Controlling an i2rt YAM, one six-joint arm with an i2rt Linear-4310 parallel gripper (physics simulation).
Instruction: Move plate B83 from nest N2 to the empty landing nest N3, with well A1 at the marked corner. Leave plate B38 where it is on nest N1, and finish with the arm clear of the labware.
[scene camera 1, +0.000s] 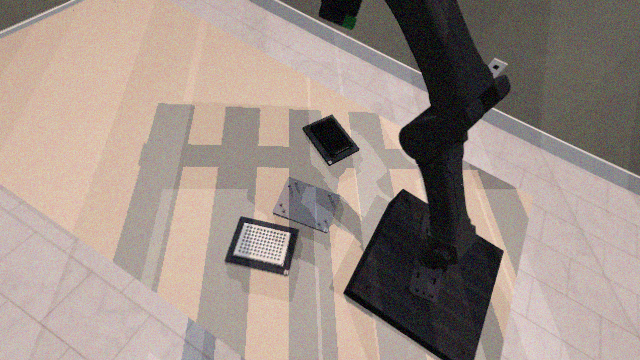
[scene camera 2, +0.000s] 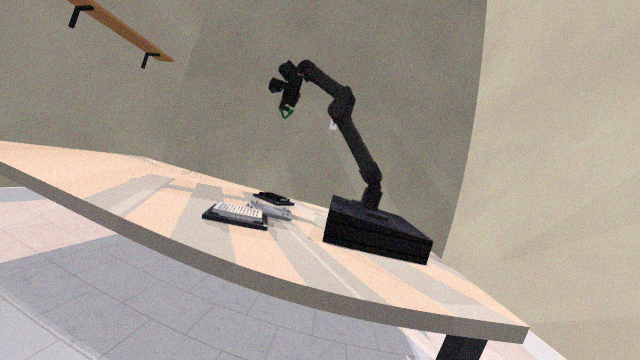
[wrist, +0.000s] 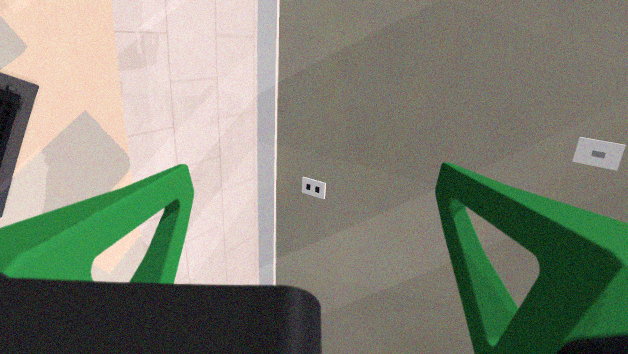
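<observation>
A white well plate (scene camera 1: 262, 243) (scene camera 2: 237, 211) sits on a dark nest (scene camera 1: 256, 265). A black plate (scene camera 1: 331, 135) (scene camera 2: 274, 196) sits on another dark nest (scene camera 1: 320, 148), whose corner shows at the left edge of the wrist view. A flat grey nest (scene camera 1: 306, 204) (scene camera 2: 277, 213) with small posts lies between them and bears no plate. Each nest has a small pale mark at one corner. Plate codes and nest numbers cannot be read. My gripper (scene camera 2: 285, 113) (wrist: 314, 177) is open with nothing between its green fingers, high above the table and away from all three nests.
The arm's black base block (scene camera 1: 400, 280) (scene camera 2: 375, 230) stands on the table (scene camera 2: 270, 285), to the right of the nests. A wooden wall shelf (scene camera 2: 122, 30) hangs at the upper left. The wall behind the arm carries an outlet (wrist: 314, 188). Striped shadows cross the table.
</observation>
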